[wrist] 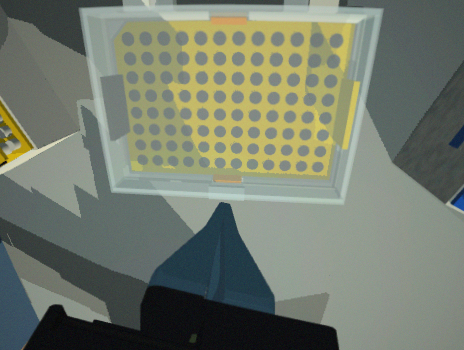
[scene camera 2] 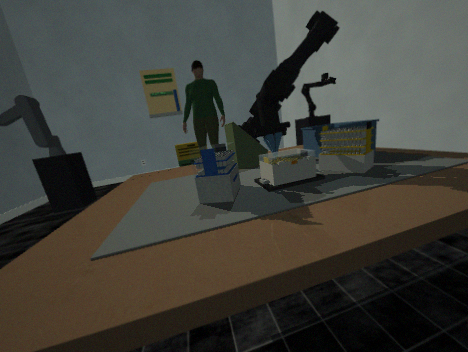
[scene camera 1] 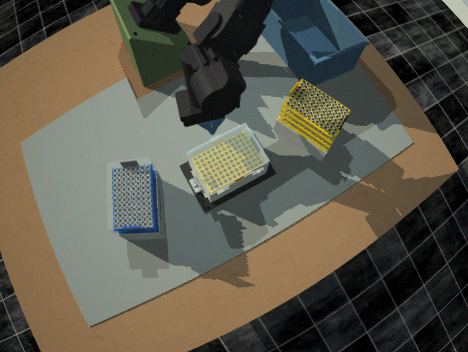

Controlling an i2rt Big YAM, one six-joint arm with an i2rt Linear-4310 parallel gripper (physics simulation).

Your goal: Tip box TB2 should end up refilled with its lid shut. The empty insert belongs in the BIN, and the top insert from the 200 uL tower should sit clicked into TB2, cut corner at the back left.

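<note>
Tip box TB2 [scene camera 1: 214, 196] [scene camera 2: 292, 175] stands mid-mat. Its clear lid [scene camera 1: 257, 140] [wrist: 106, 150] lies over the box top. Through it shows a yellow insert [scene camera 1: 227, 159] [wrist: 230, 105] with empty holes, its cut corner at the top left in the wrist view. My gripper [scene camera 1: 214, 132] [scene camera 2: 273, 151] [wrist: 223, 209] is shut and empty, pointing down, its tips close beside the middle of one long lid edge; whether they touch is unclear. The yellow 200 uL tower [scene camera 1: 317, 107] [scene camera 2: 345, 142] holds stacked, tip-filled inserts. The blue bin [scene camera 1: 345, 60] [scene camera 2: 311, 142] stands behind it.
A blue rack tower [scene camera 1: 132, 197] [scene camera 2: 217, 187] stands on the other side of TB2. A green block [scene camera 1: 155, 60] [scene camera 2: 242, 150] stands near the arm. A dark plate [scene camera 1: 270, 172] lies under TB2. In scene view 2, a person [scene camera 2: 202, 100] stands beyond the table.
</note>
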